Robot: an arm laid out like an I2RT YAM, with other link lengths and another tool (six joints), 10 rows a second.
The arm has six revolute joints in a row. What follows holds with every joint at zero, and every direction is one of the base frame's. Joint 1 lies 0.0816 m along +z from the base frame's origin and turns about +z. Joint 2 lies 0.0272 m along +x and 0.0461 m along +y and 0.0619 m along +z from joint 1 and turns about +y. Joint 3 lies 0.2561 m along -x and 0.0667 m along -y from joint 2 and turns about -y. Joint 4 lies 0.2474 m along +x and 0.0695 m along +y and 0.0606 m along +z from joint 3 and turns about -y. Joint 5 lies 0.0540 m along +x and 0.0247 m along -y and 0.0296 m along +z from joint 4 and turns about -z. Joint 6 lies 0.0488 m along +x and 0.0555 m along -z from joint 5 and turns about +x. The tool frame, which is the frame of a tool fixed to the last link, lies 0.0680 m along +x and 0.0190 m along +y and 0.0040 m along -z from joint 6; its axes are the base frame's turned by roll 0.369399, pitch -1.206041 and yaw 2.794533 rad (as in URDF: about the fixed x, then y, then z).
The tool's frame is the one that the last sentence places.
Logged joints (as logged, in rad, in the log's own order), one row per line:
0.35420 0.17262 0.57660 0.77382 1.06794 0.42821
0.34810 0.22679 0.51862 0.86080 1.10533 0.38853
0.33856 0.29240 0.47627 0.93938 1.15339 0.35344
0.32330 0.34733 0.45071 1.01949 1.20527 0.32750
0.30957 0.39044 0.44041 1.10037 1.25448 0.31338
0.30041 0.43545 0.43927 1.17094 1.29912 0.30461
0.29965 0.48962 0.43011 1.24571 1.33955 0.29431
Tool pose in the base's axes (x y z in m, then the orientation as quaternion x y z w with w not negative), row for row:
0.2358 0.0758 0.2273 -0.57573 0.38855 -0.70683 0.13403
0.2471 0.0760 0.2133 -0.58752 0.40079 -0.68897 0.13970
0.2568 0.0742 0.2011 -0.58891 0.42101 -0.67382 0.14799
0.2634 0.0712 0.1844 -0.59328 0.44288 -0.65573 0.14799
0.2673 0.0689 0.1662 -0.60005 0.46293 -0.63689 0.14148
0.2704 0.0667 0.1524 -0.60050 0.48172 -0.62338 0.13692
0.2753 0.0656 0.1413 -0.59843 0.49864 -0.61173 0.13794
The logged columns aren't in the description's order. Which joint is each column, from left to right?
Columns, left to right: joint 3, joint 4, joint 5, joint 2, joint 6, joint 1.
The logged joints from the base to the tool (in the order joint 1, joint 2, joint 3, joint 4, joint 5, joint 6), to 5 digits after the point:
0.42821 0.77382 0.35420 0.17262 0.57660 1.06794
0.38853 0.86080 0.34810 0.22679 0.51862 1.10533
0.35344 0.93938 0.33856 0.29240 0.47627 1.15339
0.32750 1.01949 0.32330 0.34733 0.45071 1.20527
0.31338 1.10037 0.30957 0.39044 0.44041 1.25448
0.30461 1.17094 0.30041 0.43545 0.43927 1.29912
0.29431 1.24571 0.29965 0.48962 0.43011 1.33955

